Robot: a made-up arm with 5 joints. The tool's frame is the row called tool.
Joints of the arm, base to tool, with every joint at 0 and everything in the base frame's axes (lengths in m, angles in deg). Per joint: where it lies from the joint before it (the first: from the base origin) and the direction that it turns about. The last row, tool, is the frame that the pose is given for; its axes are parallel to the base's.
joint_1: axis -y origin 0 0 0.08
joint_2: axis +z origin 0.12 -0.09 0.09
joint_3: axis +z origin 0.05 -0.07 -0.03
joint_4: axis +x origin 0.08 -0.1 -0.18
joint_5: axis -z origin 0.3 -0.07 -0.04
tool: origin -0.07 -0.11 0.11
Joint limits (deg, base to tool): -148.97..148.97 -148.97..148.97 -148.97..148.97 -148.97..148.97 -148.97..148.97
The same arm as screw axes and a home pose.
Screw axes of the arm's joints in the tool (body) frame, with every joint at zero. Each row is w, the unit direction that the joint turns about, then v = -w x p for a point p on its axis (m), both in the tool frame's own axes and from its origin. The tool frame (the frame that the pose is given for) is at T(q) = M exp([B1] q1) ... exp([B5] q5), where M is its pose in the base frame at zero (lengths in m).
B1: w 0 -1 0 v 0.05 0 0.48
B2: w 0 0 1 v 0.35 0.36 0
B3: w 0 0 1 v 0.28 0.31 0
B4: w 1 0 0 v 0 -0.07 -0.18
B5: w 0 0 -1 v -0.11 0.07 0
M =
1 0 0 0.48
0 1 0 -0.44
0 0 1 0.03
0 0 0 1
Joint limits (rad, base to tool): -2.6..2.6 -2.6..2.6 -2.6..2.6 -2.6..2.6 -2.6..2.6

